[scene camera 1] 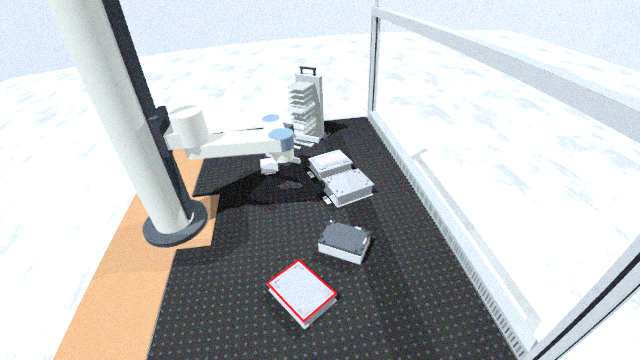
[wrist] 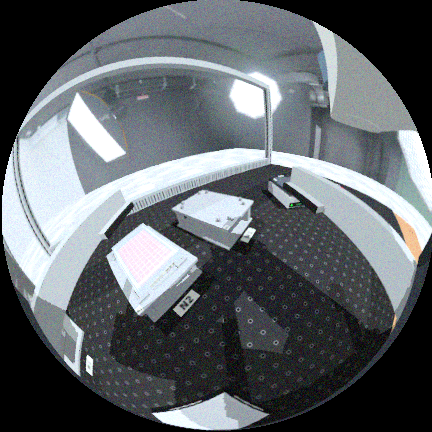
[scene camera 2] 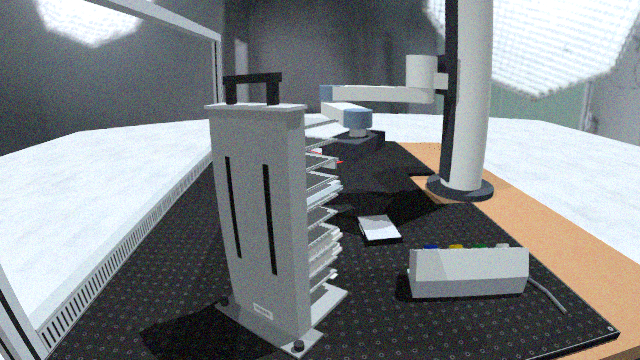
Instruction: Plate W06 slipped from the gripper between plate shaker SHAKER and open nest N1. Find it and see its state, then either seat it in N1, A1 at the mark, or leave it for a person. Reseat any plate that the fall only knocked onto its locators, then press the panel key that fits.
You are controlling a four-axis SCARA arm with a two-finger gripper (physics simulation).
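Places are measured from the arm's base along level axes (x ahead, y left, z up), in centimetres.
Pixels of known places: gripper, between the fingertips: (scene camera 1: 309, 150) (wrist: 204, 182); arm's base, origin of its link: (scene camera 1: 176, 223) (scene camera 2: 459, 188).
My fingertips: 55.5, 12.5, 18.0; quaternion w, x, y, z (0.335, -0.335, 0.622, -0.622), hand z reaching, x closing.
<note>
Ahead of a thing's pixels: the offset from my fingertips to its top centre, as dx, dy, dz. "spot": to the spot under its first point.
My gripper (wrist: 204, 182) is open, with nothing between its wide-set fingers; in scene camera 1 the arm hides most of it. Nest N1 @(+13.6, -8.9, -10.1) (scene camera 1: 348, 186) (wrist: 215, 212) is a bare white block with small locators on top. Beside it stands nest N2 @(spot: +2.2, +8.1, -16.2) (wrist: 172, 296), bearing a pink-welled plate @(+9.6, +9.1, -10.0) (scene camera 1: 330, 160) (wrist: 145, 255); I cannot tell whether this plate lies level. The shaker @(spot: +6.1, -37.8, -11.2) (scene camera 1: 345, 239) (wrist: 285, 192) has a dark top and no plate on it. No plate that I can identify as W06 shows. The button panel @(-30.3, +39.4, -8.3) (scene camera 2: 469, 272) has blue, yellow, green and white keys.
A tall plate rack (scene camera 1: 315, 107) (scene camera 2: 260, 210) stands beyond N2. A flat white-topped block @(-18.0, +16.3, -15.3) (scene camera 1: 269, 166) (scene camera 2: 379, 227) lies on the mat. A white block with a red-rimmed top @(-9.6, -51.9, -12.1) (scene camera 1: 302, 291) stands near the shaker. The arm's column (scene camera 1: 125, 125) (scene camera 2: 472, 100) rises at the opposite side from the window frame.
</note>
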